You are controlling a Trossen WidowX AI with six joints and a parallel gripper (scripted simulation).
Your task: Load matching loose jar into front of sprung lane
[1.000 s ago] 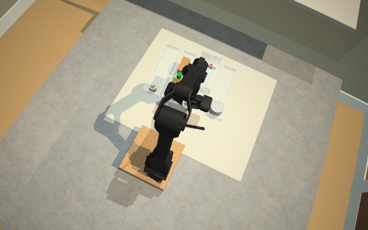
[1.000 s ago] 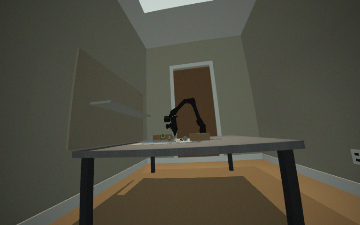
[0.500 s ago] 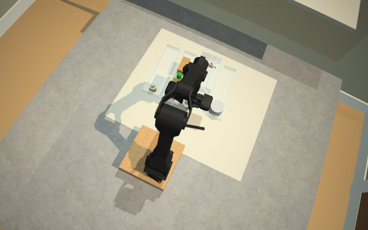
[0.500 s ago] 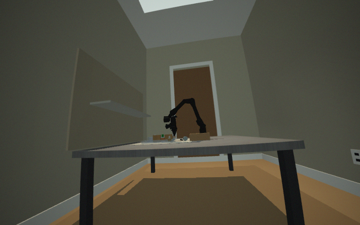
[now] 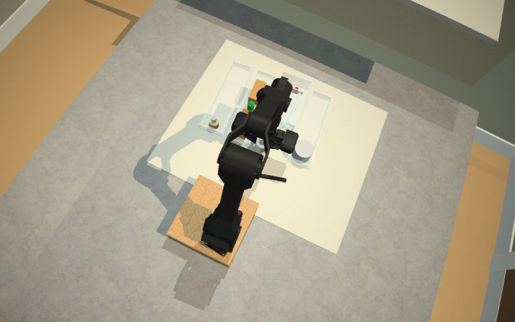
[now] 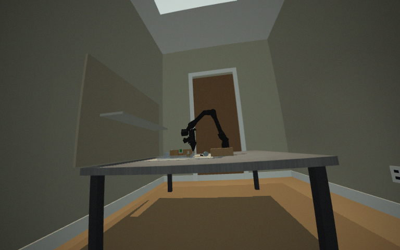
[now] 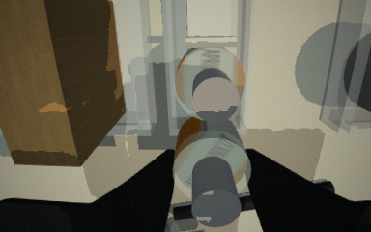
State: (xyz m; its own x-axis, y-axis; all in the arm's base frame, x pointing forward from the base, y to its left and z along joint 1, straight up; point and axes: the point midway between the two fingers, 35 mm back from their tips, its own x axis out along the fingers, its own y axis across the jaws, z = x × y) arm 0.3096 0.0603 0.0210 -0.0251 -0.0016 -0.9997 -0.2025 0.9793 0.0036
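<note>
Right now the dark rod is 7 cm behind my gripper tip, 6 cm to the right of it and 4 cm below it. Also, from my gripper tip: wide grey cylinder 6 cm ahead, 12 cm to the right, 2 cm below; small jar 1 cm behind, 17 cm to the left, 2 cm below.
</note>
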